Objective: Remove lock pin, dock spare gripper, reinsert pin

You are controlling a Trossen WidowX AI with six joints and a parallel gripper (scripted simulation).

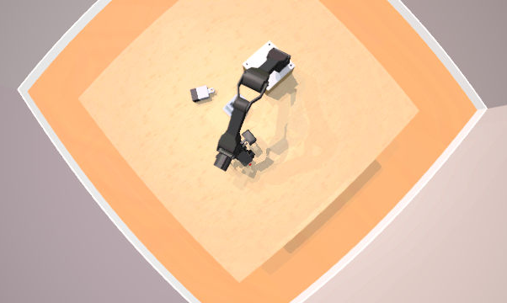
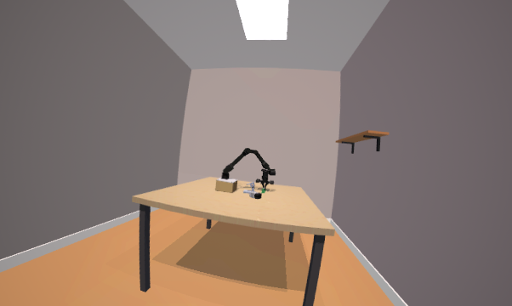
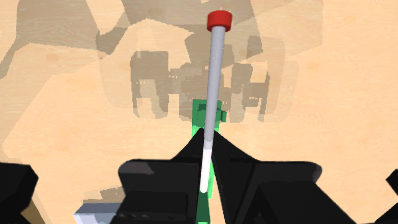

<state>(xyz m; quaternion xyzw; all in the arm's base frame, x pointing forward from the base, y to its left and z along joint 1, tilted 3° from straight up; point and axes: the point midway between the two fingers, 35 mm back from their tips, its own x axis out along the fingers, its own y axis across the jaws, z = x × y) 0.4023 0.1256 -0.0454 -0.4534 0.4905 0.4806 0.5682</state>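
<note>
The green pin holder lies 4 cm to the right of my gripper tip and 1 cm above it. Also, from my gripper tip: spare gripper 8 cm behind, 31 cm to the right, 1 cm above; then socket 13 cm behind, 15 cm to the right, 3 cm above.
</note>
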